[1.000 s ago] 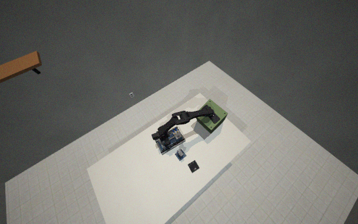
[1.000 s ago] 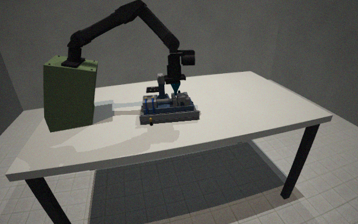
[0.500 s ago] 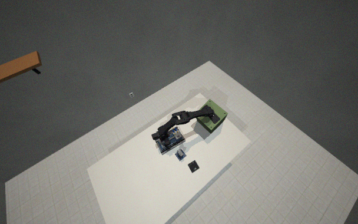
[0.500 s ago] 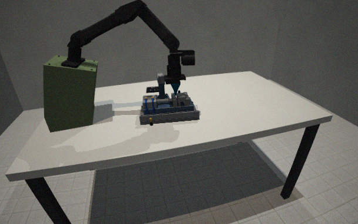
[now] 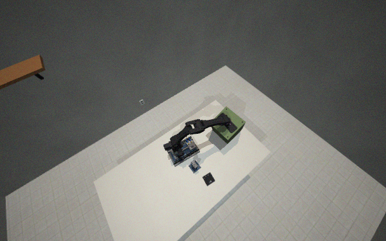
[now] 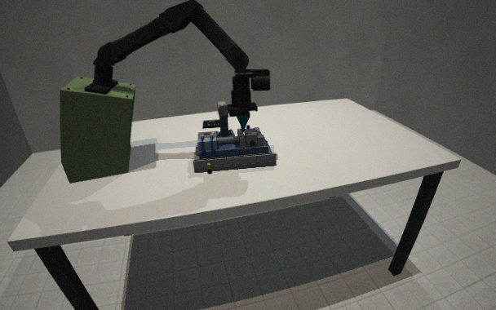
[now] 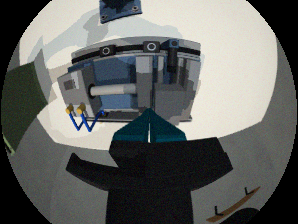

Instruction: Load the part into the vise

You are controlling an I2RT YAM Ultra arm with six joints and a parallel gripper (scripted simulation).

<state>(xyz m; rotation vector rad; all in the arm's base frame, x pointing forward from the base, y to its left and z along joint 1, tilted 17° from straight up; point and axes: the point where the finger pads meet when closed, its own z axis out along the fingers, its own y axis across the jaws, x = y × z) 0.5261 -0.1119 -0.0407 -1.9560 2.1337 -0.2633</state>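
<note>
The grey block part is 3 cm below my hand and 3 cm ahead of it. Round my hand: cylinder rod: 6 cm behind, 4 cm below, 3 cm to the left; air cylinder: 13 cm behind, 4 cm below, 3 cm to the left; vise: 8 cm below, 4 cm behind, 2 cm to the left.
</note>
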